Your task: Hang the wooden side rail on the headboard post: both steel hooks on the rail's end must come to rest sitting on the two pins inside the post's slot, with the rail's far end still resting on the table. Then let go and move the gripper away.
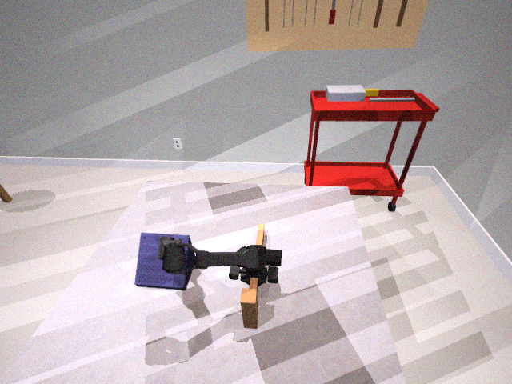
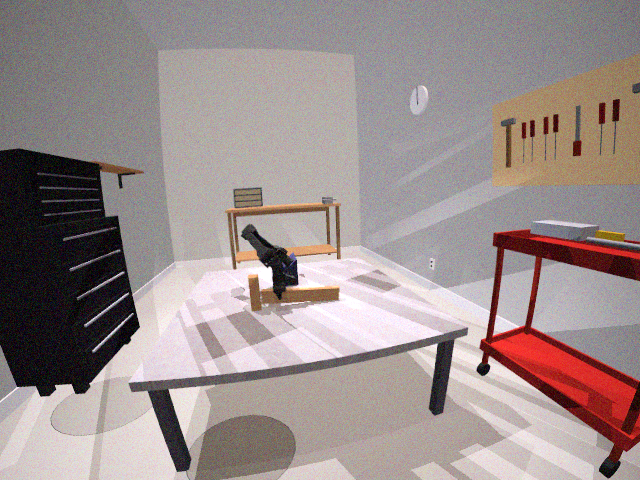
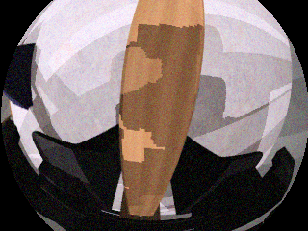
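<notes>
My gripper tip is now 1 cm past the headboard post, 12 cm to the left of it and 4 cm below it.
</notes>
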